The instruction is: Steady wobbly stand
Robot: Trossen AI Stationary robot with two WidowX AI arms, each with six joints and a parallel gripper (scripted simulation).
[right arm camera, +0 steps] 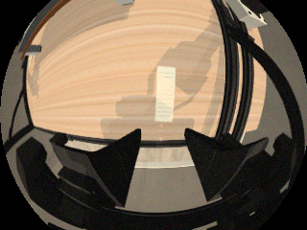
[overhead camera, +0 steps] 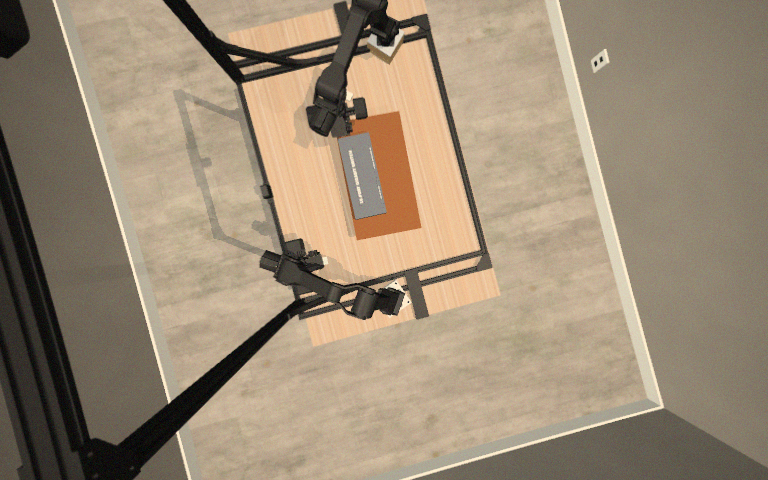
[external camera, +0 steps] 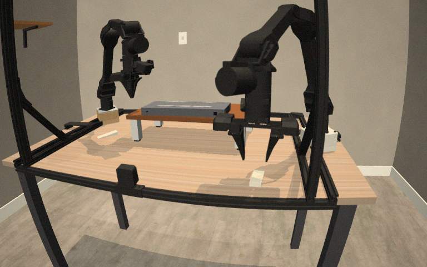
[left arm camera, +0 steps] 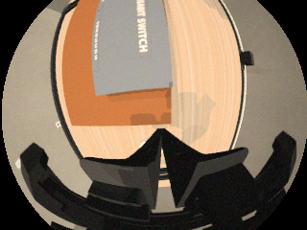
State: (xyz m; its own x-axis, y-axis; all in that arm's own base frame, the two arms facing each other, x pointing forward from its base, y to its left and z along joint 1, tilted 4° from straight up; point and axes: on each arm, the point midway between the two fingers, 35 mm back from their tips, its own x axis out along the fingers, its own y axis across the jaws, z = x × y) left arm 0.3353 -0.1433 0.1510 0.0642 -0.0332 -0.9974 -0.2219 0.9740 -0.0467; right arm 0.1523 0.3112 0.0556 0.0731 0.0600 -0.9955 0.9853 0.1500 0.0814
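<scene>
The pale wedge lies 90 mm below my right hand and 30 mm ahead of it. Also, from my right hand: grey network switch 310 mm to the left, 220 mm ahead, 20 mm above; stand 310 mm to the left, 280 mm ahead, 50 mm below.
</scene>
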